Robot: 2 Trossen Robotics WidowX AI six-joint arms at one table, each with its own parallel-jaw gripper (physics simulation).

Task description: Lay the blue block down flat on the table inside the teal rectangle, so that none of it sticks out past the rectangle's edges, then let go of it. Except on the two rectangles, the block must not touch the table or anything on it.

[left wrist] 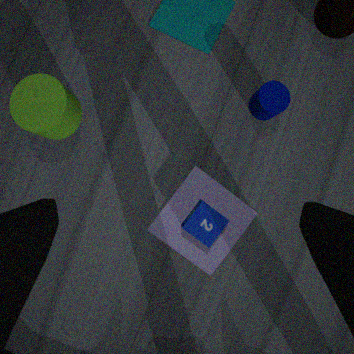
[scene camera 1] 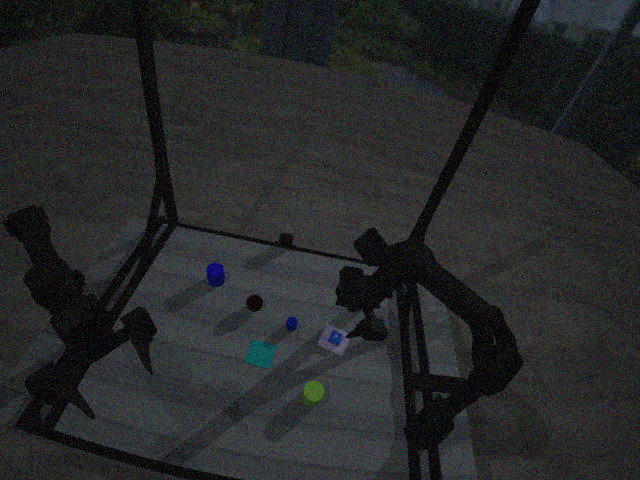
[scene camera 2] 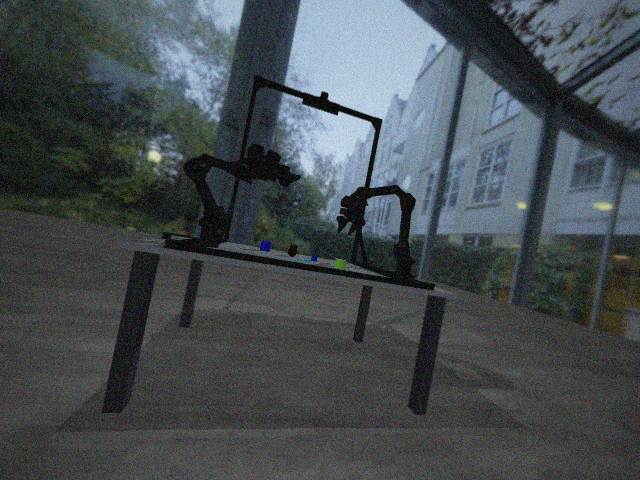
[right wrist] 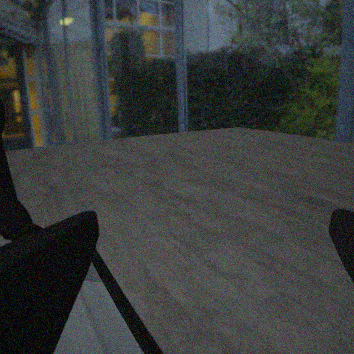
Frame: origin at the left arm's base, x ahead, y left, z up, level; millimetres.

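Seen in the pictures: left gripper, fingertip midpoint: (left wrist: 181,212) (scene camera 1: 342,320) (scene camera 2: 343,233); right gripper, fingertip midpoint: (scene camera 1: 123,394) (scene camera 2: 295,173) (right wrist: 214,222); left arm's base at its link origin: (scene camera 1: 420,435) (scene camera 2: 402,276); right arm's base at its link origin: (scene camera 2: 207,241).
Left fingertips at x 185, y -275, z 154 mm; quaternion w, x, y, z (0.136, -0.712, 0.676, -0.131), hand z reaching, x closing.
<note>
Offsets run from my left fingertips to a thing's top centre. "spot": to the spot under its first point.
The blue block {27 mm back, 34 mm right, 154 mm down} (scene camera 1: 334,337) (left wrist: 205,223), with a pale "2" on its upward face, rests on the pale lilac rectangle {spot: 3 mm ahead, 23 mm right, 172 mm down} (scene camera 1: 325,343) (left wrist: 197,179). Whether it stands or lies is hard to tell. The teal rectangle {spot: 191 mm ahead, 7 mm right, 172 mm down} (scene camera 1: 260,354) (left wrist: 190,20) (scene camera 2: 307,260) is flat on the table, left of the lilac one in scene camera 1; no block is on it. My left gripper (left wrist: 181,212) (scene camera 2: 345,230) is open and empty, pointing down above the block, which shows between its fingers in the left wrist view. My right gripper (scene camera 1: 123,395) (right wrist: 214,222) is open and empty, raised at the left.
A small blue cylinder {96 mm ahead, 88 mm right, 142 mm down} (scene camera 1: 291,323) (left wrist: 274,97) stands near the teal rectangle. A yellow-green cylinder {71 mm ahead, 121 mm left, 129 mm down} (scene camera 1: 313,392) (left wrist: 38,103) (scene camera 2: 340,264) stands nearer the front. A dark round object {199 mm ahead, 161 mm right, 123 mm down} (scene camera 1: 254,302) and a larger blue cylinder {318 mm ahead, 271 mm right, 119 mm down} (scene camera 1: 215,274) (scene camera 2: 265,245) are farther back left. Dark frame posts border the table.
</note>
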